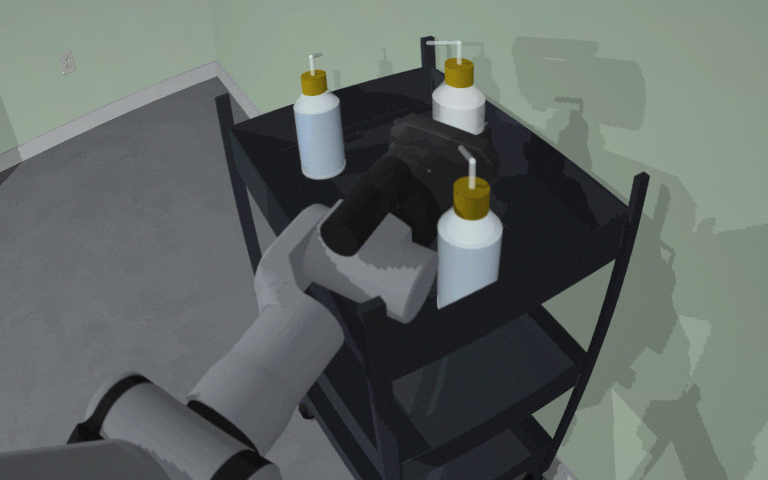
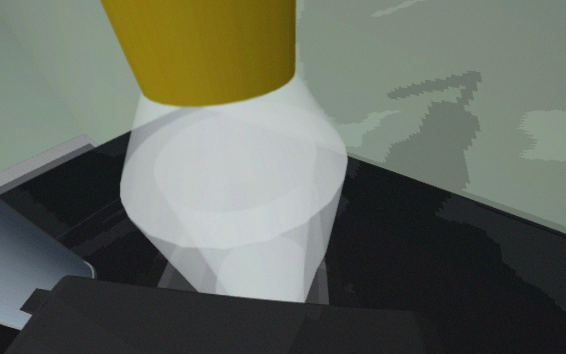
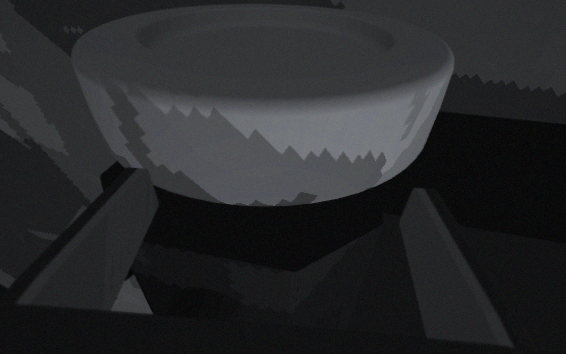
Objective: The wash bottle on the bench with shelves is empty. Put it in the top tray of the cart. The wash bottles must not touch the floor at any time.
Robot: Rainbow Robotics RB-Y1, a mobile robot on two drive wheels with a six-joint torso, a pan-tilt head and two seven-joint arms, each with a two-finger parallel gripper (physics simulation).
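Frame: origin at the robot's base, x back, y right, z up, level; metres.
Seen in the pictures: left gripper, fingertip midpoint: (image 1: pixel 467 121) (image 2: pixel 265 191); right gripper, fingertip midpoint: (image 3: pixel 278 195).
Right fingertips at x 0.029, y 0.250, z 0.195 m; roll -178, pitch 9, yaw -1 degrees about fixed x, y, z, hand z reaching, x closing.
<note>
Offsets run from my right fingertips to a thing's middle. "*": to the spot under its first point. Level surfaces: height alone.
The empty wash bottle, white and see-through with a yellow cap {dx -0.605, dy -0.397, dz +0.601 m} (image 1: pixel 458 107) (image 2: pixel 235 190), is upright over the far part of the cart's top tray {* dx -0.557, dy -0.275, dz +0.468 m} (image 1: pixel 543 237) (image 2: pixel 450 260). My left gripper (image 1: pixel 459 129) is shut on it; its fingertips are hidden, and I cannot tell whether the bottle's base touches the tray. A blue-filled bottle {dx -0.637, dy -0.580, dz +0.555 m} (image 1: pixel 320 138) (image 2: pixel 35 260) stands at the tray's left side. Another blue-filled bottle {dx -0.445, dy -0.347, dz +0.555 m} (image 1: pixel 470 254) stands by the near edge, its base hidden behind the tray wall. My right gripper (image 3: pixel 278 195) is open, with nothing between its fingers.
Cart posts (image 1: pixel 629 226) (image 1: pixel 225 121) rise above the tray at its corners. A lower shelf {dz +0.203 m} (image 1: pixel 487 379) shows beneath it. The wall (image 1: pixel 696 169) is close behind and right of the cart. A pale rounded body (image 3: pixel 270 130) lies beyond the right fingers.
</note>
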